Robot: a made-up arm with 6 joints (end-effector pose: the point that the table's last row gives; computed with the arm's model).
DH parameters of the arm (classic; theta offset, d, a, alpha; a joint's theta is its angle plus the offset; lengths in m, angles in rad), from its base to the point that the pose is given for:
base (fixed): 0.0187 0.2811 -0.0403 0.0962
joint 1: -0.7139 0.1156 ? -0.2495
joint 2: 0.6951 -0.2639 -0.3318 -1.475
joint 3: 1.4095 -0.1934 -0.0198 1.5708
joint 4: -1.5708 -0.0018 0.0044 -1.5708
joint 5: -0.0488 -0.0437 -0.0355 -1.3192
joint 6: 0 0.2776 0.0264 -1.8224
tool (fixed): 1.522 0.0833 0 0
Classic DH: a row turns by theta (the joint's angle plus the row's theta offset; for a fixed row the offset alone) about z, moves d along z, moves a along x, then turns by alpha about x.
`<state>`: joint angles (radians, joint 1 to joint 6).
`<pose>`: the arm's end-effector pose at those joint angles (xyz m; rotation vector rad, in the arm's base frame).
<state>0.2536 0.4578 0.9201 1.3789 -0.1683 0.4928</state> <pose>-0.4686 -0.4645 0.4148 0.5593 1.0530 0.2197</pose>
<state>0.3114 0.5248 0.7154 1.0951 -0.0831 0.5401</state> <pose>-0.4270 -0.5010 0.4070 0.2667 0.8862 0.5198</pose>
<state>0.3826 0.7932 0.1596 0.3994 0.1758 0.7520</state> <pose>-0.3764 -0.5532 0.3300 -0.3678 0.0901 0.8558</pose>
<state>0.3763 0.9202 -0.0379 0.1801 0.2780 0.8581</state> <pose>-0.3630 -0.5519 0.2680 -0.4880 -0.2260 0.7872</pose>
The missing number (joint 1, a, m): -0.2351
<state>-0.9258 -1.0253 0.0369 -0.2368 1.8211 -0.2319</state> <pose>0.0772 0.4945 0.1675 0.6451 0.3952 2.5328</pose>
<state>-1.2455 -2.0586 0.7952 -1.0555 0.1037 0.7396</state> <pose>0.5695 0.2760 0.1605 -0.3315 -2.4454 1.8777</pose>
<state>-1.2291 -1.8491 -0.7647 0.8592 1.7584 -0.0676</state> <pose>0.5132 0.3526 0.2378 0.1628 1.4978 1.7443</pose>
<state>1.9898 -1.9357 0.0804 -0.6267 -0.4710 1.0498</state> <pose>-0.6392 -0.4747 0.0099 -1.5093 -0.5252 0.0337</pose>
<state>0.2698 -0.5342 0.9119 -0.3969 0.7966 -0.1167</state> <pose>-0.7314 0.1714 0.3135 -0.5344 0.6519 -0.8491</pose>
